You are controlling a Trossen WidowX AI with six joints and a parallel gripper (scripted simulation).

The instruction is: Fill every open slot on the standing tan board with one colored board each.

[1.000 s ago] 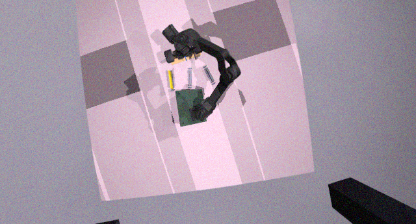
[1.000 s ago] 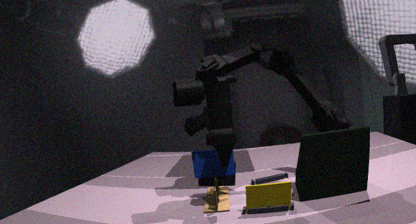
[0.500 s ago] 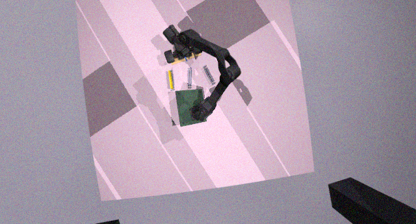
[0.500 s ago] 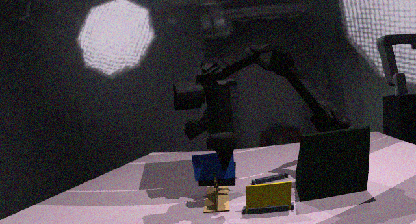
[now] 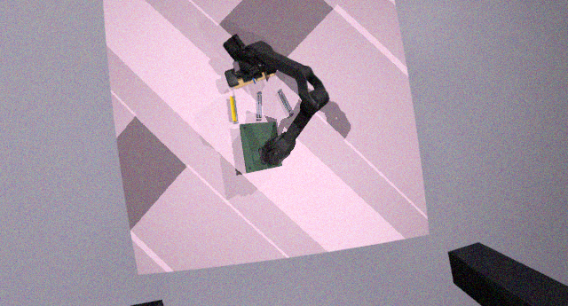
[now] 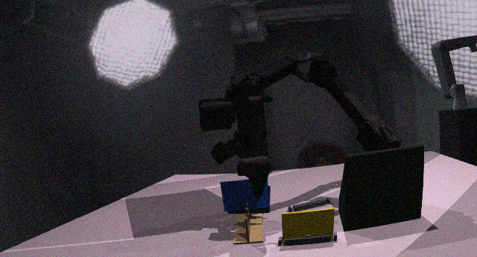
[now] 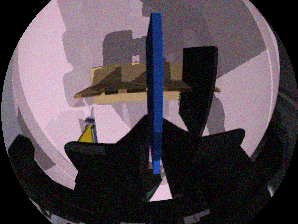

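The tan board lies 50 mm below my gripper tip and 20 mm ahead of it. Round my gripper tip: yellow board: 110 mm to the left, 100 mm behind, 50 mm below; then blue board: 30 mm ahead; then black board: 50 mm to the right, 30 mm below, 30 mm ahead.
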